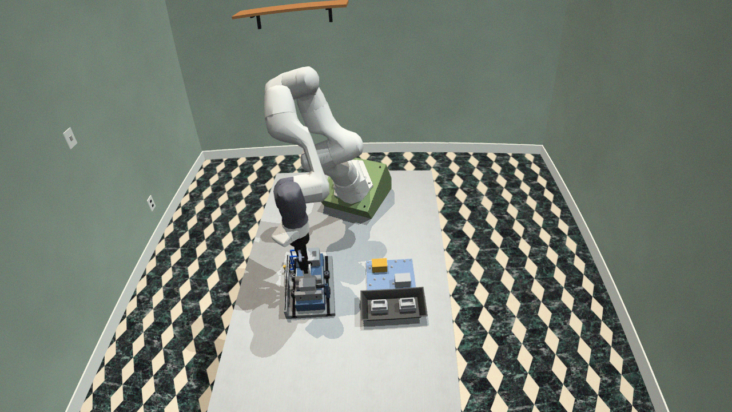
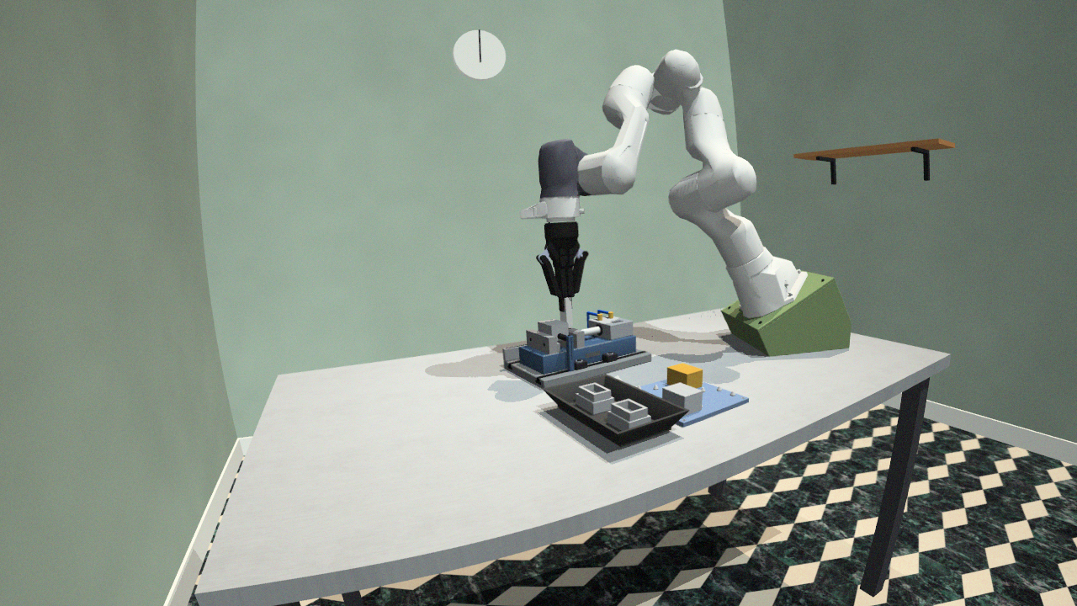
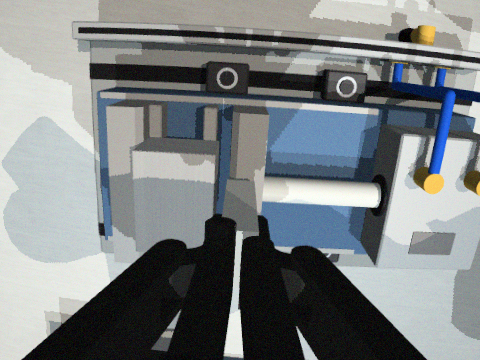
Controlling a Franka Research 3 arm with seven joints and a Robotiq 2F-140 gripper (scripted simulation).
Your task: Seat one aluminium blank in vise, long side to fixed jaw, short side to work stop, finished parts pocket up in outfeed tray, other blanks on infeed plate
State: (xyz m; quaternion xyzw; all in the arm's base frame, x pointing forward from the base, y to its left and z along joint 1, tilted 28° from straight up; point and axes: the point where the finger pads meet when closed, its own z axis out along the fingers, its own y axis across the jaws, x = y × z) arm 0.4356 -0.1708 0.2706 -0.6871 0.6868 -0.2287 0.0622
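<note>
The aluminium blank lies 4 cm below my hand and 4 cm ahead of it. Also, from my hand: hose block: 13 cm behind, 6 cm below, 1 cm to the left; then white rod: 6 cm below, 5 cm behind; then vise: 10 cm below, 3 cm behind.
</note>
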